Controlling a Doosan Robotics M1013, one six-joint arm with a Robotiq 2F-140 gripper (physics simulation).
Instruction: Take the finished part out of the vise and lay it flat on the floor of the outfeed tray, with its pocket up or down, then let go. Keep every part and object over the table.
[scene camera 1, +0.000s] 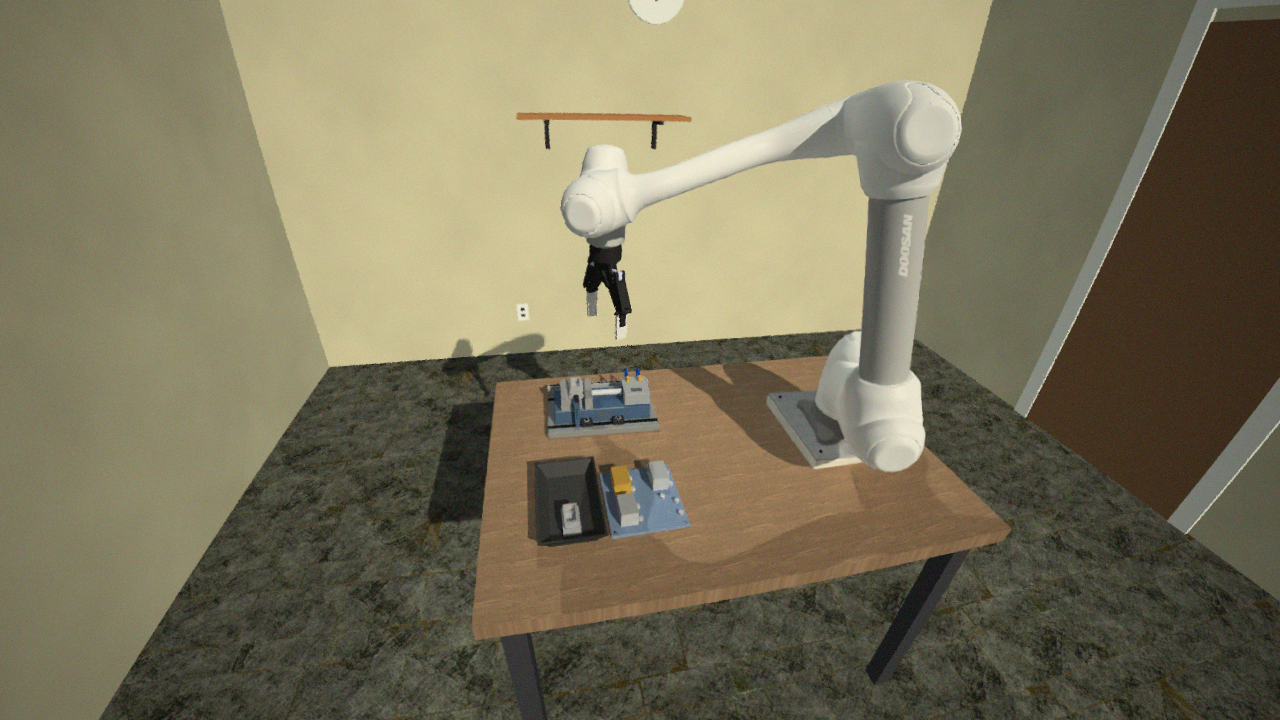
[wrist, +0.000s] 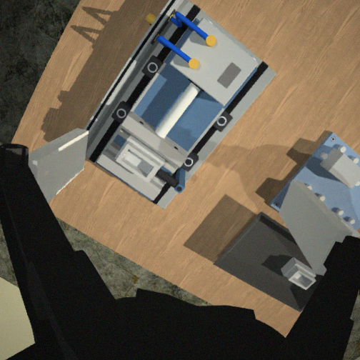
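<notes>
The vise stands at the back left of the table, with a blue body and grey jaws. A light grey part with a rectangular pocket facing up sits in it, at the end by the black and blue handle; its exact contact with the jaws is unclear. My gripper is open and empty, high above the vise. The dark outfeed tray is at the front left. A similar pocketed part lies in it, towards one end.
A blue plate stands beside the tray, bearing an orange block, grey blocks and small pegs. Two blue nozzles with yellow tips rise at the vise's far end. The robot's base plate is at the right.
</notes>
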